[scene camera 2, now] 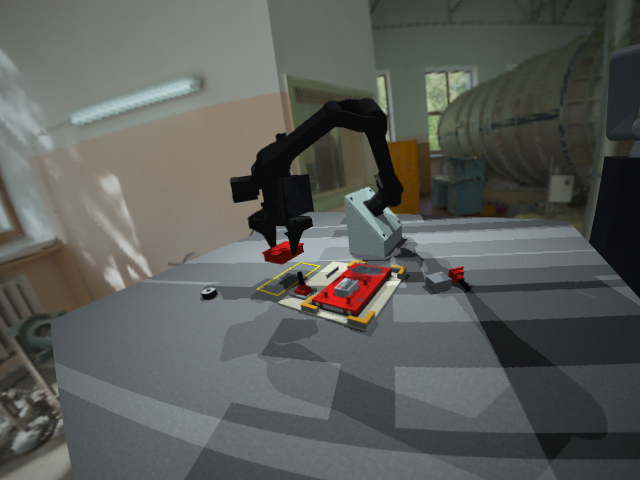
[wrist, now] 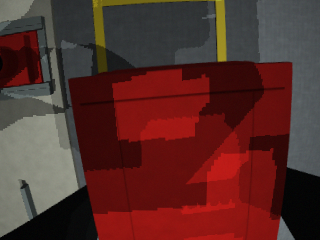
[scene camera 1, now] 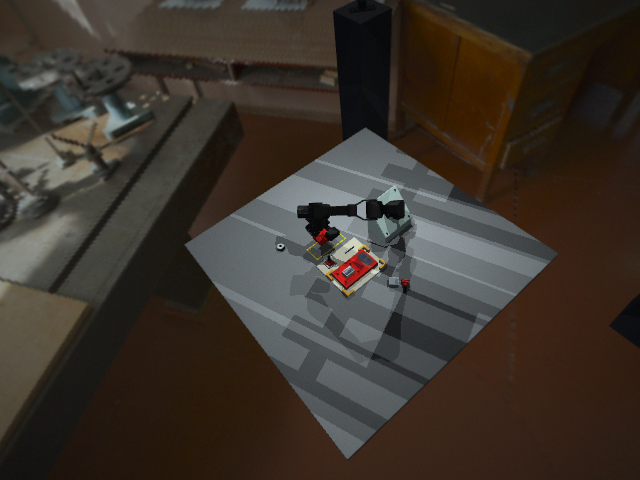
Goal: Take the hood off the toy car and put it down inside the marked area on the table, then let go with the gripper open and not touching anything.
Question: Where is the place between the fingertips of the gripper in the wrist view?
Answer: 185, 186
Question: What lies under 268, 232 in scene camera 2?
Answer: The gripper.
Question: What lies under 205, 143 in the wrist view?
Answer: A hood.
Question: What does the gripper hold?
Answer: A hood.
